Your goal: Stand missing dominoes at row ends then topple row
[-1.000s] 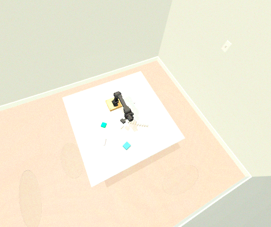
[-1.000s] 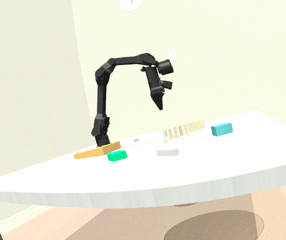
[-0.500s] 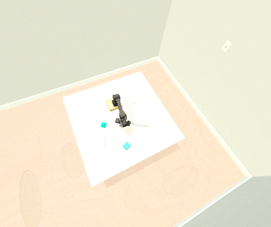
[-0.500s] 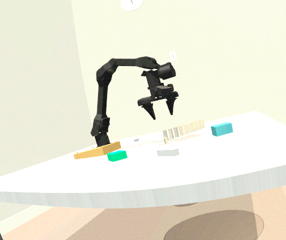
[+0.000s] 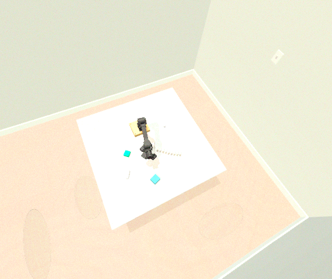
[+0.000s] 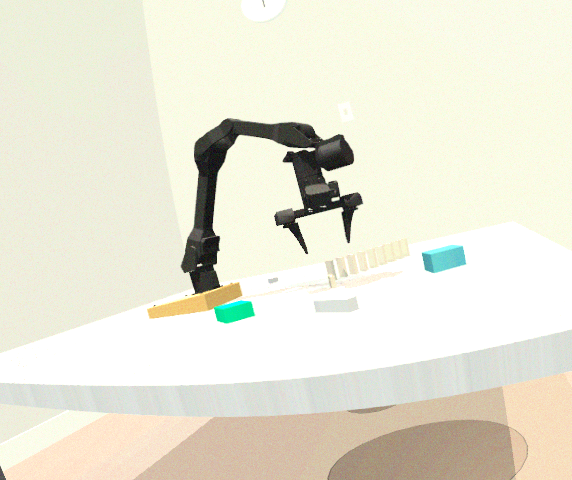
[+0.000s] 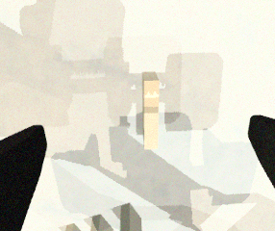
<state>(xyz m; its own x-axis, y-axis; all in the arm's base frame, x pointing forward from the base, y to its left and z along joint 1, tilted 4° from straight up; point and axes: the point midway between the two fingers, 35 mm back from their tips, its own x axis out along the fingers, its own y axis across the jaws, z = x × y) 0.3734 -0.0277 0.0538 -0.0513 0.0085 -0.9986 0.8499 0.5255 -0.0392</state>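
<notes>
The cyan block is 250 mm ahead of my gripper tip and 70 mm below it. Also, from my gripper tip: small grey piece 340 mm behind, 300 mm to the left, 80 mm below; then pale grey block 260 mm to the right, 110 mm ahead, 70 mm below; then green block 210 mm to the right, 120 mm behind, 70 mm below.
</notes>
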